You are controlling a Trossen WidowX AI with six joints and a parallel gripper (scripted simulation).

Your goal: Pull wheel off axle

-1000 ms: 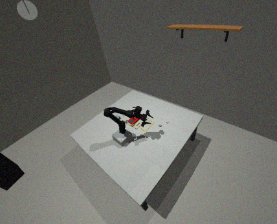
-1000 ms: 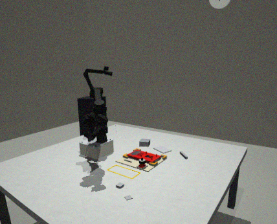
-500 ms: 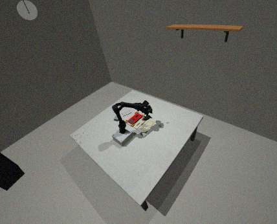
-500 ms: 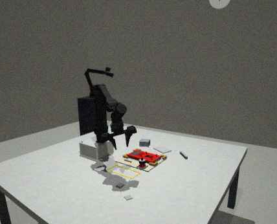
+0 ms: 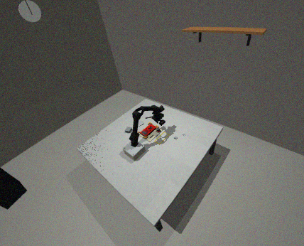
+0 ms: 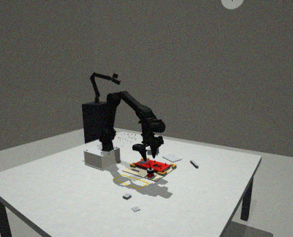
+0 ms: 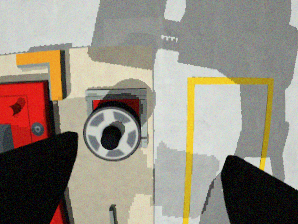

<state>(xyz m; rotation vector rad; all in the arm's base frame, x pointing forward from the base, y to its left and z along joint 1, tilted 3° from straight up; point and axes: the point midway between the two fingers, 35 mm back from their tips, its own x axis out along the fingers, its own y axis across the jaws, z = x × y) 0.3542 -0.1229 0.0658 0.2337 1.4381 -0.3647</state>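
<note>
Right now my gripper tip is 10 mm past the dark wheel, 30 mm to the right of it and 80 mm above it. Also, from my gripper tip: grey block 140 mm behind, 400 mm to the left, 100 mm below; flat plate 20 mm ahead, 340 mm to the left, 110 mm below.
</note>
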